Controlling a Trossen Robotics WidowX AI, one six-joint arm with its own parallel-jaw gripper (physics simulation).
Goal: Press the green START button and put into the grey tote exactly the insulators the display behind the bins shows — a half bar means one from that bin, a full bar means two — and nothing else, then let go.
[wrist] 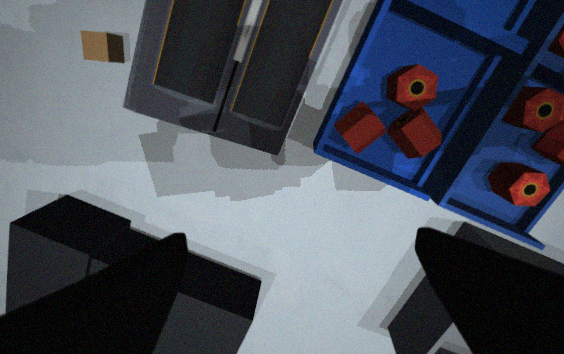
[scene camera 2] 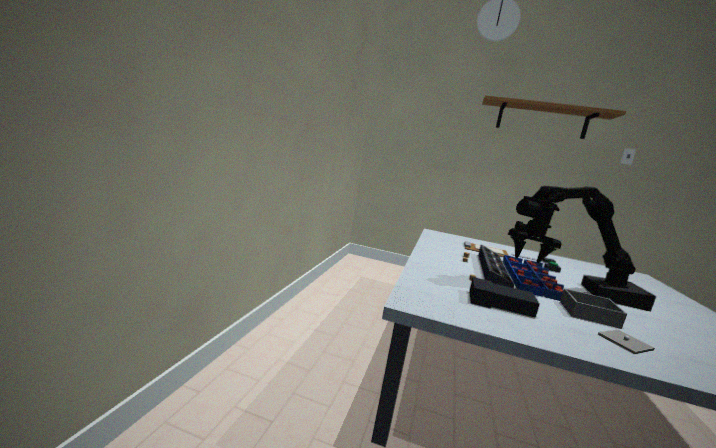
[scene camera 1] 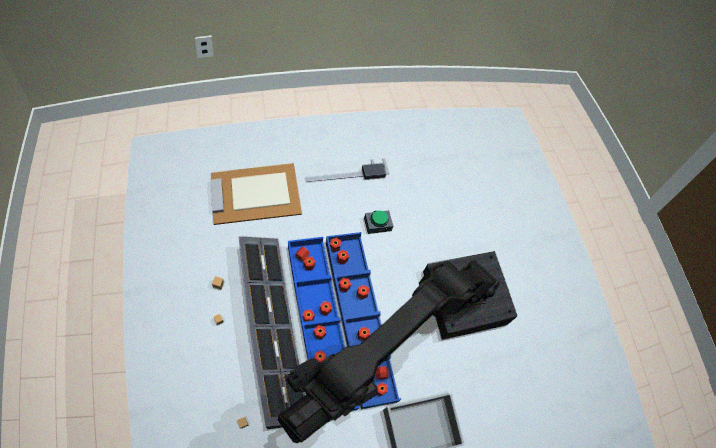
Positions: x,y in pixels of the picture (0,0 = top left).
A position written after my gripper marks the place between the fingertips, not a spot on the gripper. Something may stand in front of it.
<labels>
my gripper: wrist 302,241; scene camera 2 527,260; scene camera 1 322,414
</labels>
